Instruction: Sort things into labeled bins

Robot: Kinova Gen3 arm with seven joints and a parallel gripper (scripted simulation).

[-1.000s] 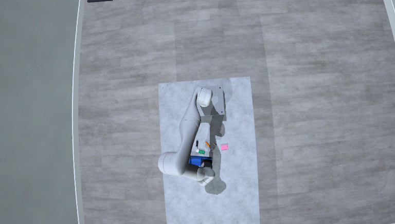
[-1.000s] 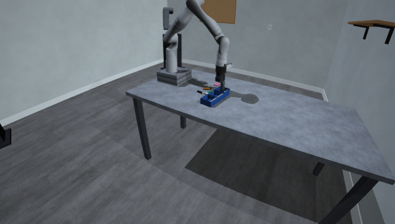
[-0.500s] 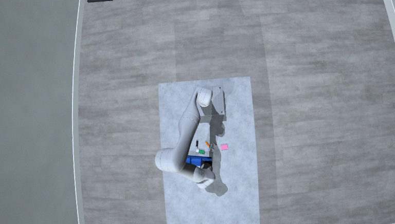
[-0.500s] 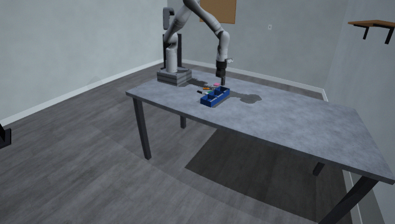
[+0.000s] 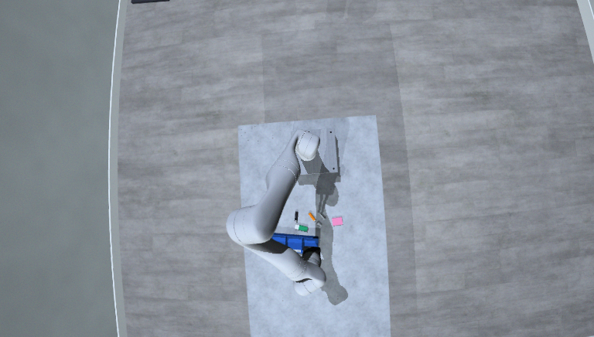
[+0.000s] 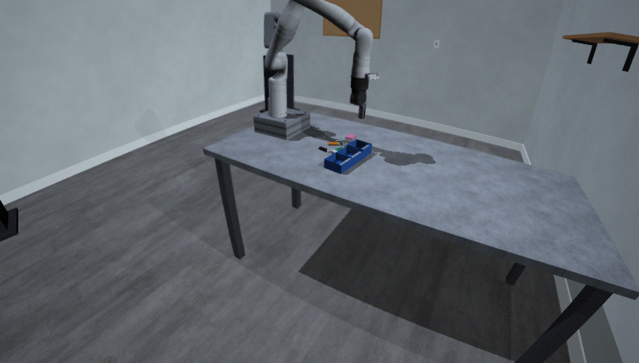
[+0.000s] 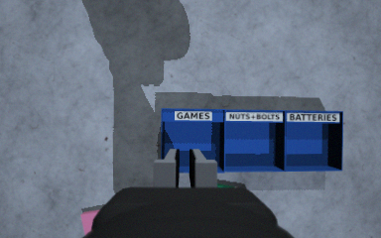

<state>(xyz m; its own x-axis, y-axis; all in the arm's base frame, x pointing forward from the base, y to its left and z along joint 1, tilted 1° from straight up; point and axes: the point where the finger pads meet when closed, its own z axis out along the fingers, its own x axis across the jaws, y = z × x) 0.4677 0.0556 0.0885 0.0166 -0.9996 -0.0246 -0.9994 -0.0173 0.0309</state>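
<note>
Now: the orange battery 140 mm behind my hand, 10 mm to the right of it and 180 mm below it. Round my hand: grey block: 90 mm behind, 30 mm to the left, 170 mm below; black battery: 130 mm behind, 90 mm to the right, 180 mm below; grey rod: 140 mm behind, 50 mm to the left, 180 mm below.
</note>
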